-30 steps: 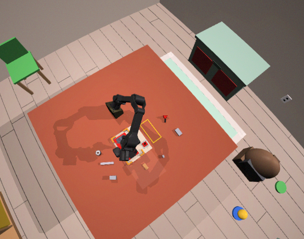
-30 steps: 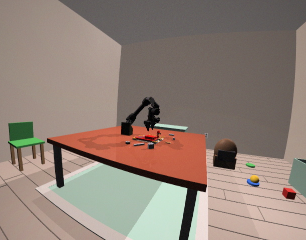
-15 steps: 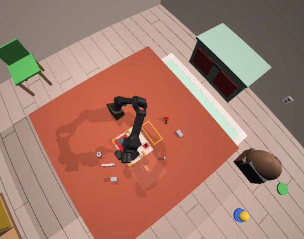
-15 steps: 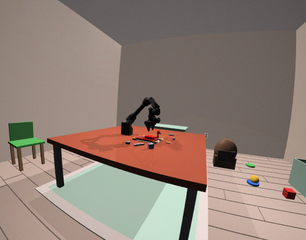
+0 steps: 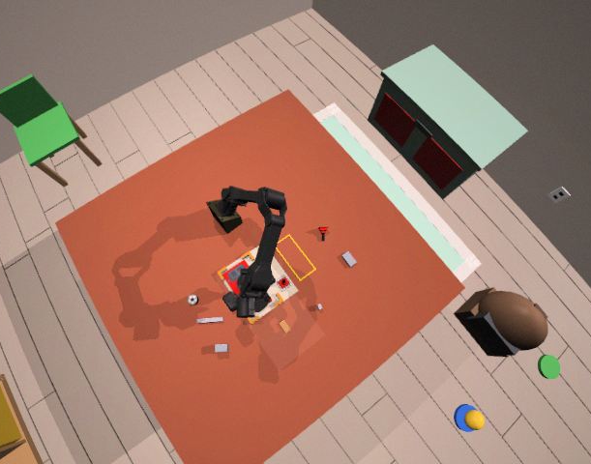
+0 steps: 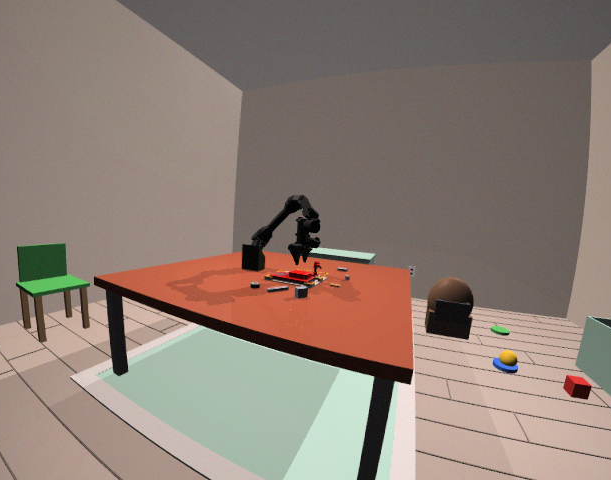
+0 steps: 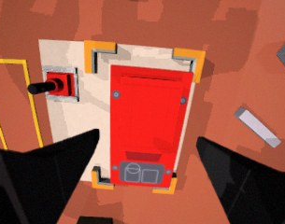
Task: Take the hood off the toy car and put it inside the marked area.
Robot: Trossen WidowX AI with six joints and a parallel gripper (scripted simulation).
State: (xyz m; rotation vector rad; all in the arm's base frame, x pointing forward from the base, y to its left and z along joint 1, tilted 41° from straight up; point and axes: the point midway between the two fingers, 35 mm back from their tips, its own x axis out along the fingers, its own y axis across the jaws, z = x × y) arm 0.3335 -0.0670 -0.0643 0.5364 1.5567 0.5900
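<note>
The red hood lies 50 mm below my gripper tip. From my gripper tip the other things lie so: white wheel (210 mm to the right, 120 mm behind, 80 mm below); then beige base plate (80 mm below, 30 mm to the left, 30 mm behind).
</note>
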